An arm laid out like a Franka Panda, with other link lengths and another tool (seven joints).
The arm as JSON. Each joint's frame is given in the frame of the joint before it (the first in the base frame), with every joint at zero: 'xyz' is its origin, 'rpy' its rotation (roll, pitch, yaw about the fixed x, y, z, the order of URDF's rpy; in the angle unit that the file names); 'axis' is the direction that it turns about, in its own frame. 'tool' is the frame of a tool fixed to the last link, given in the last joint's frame.
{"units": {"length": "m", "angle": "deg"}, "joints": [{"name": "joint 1", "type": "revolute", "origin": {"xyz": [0.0, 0.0, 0.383], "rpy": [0.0, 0.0, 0.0]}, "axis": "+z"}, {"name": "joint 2", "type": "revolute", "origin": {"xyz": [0.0, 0.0, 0.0], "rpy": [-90.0, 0.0, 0.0]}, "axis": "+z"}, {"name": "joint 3", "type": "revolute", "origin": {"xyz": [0.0, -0.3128, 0.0], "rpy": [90.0, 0.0, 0.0]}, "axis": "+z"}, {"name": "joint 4", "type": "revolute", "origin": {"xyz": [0.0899, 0.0, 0.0], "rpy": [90.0, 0.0, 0.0]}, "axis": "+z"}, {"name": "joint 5", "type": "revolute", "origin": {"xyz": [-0.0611, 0.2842, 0.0], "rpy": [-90.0, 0.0, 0.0]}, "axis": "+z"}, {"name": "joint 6", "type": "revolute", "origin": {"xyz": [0.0, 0.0, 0.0], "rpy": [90.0, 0.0, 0.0]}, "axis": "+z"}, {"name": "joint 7", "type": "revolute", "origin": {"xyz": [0.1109, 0.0, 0.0], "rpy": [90.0, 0.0, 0.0]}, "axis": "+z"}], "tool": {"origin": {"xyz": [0.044, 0.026, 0.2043], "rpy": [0.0, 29.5, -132.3]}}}
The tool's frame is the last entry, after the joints.
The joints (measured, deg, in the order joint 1, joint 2, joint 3, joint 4, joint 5, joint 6, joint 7), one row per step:
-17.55 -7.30 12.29 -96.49 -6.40 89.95 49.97
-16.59 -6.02 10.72 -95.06 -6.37 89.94 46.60
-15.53 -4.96 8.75 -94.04 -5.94 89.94 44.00
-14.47 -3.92 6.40 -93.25 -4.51 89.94 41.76
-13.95 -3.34 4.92 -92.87 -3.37 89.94 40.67
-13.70 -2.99 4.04 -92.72 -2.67 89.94 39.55
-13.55 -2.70 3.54 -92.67 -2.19 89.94 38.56
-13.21 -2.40 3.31 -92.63 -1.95 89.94 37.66
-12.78 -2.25 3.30 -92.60 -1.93 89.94 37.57
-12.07 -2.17 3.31 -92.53 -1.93 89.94 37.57
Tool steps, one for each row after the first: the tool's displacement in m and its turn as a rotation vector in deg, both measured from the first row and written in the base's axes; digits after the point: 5 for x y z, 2 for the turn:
0.00897 -0.00626 -0.00026 0.44 0.21 2.77
0.01510 -0.01342 -0.00230 1.23 0.42 4.47
0.01984 -0.02023 -0.00714 3.00 0.58 5.45
0.02180 -0.02480 -0.01063 4.31 0.60 5.60
0.02308 -0.02781 -0.01330 5.12 0.71 6.09
0.02437 -0.02916 -0.01592 5.68 0.90 6.73
0.02655 -0.02752 -0.01846 6.01 1.17 7.73
0.02815 -0.02407 -0.01955 6.06 1.31 8.23
0.03020 -0.01816 -0.01973 6.06 1.36 8.95

